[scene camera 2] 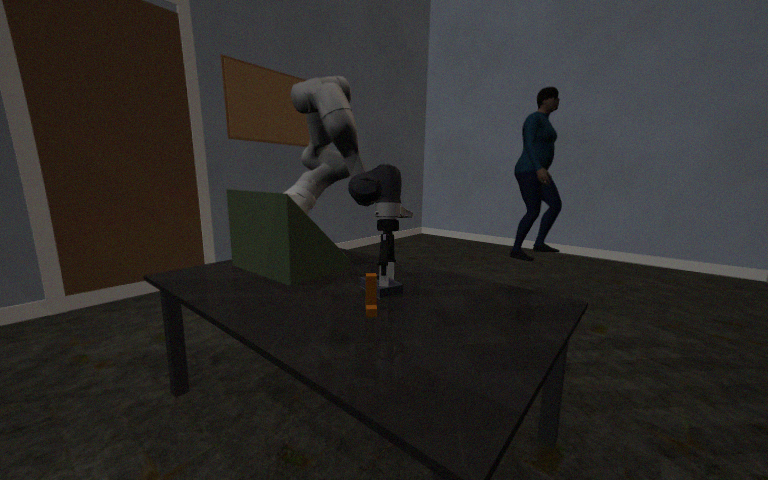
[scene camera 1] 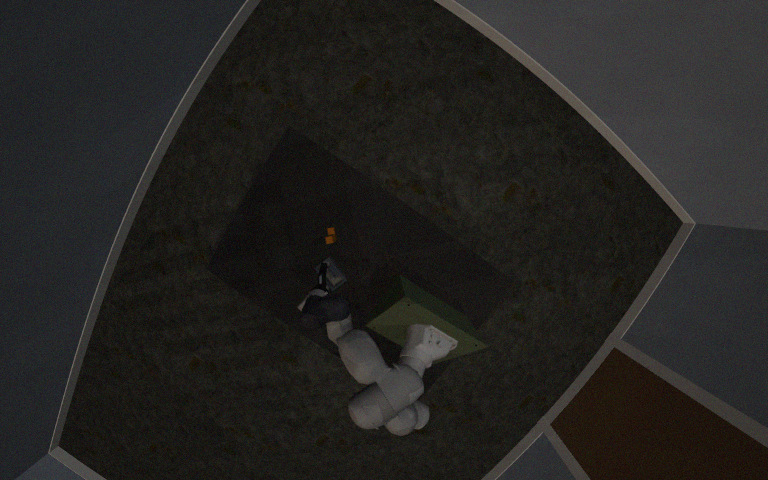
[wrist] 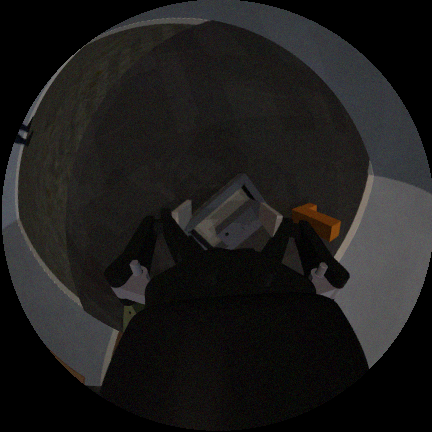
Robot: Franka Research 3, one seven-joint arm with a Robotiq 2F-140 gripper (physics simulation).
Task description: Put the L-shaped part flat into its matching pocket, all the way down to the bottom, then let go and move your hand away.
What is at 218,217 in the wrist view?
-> A grey pocket block.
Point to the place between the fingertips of the gripper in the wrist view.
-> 225,209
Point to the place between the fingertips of the gripper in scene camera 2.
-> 386,283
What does the orange L-shaped part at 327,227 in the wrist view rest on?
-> The table.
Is the gripper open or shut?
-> Open.
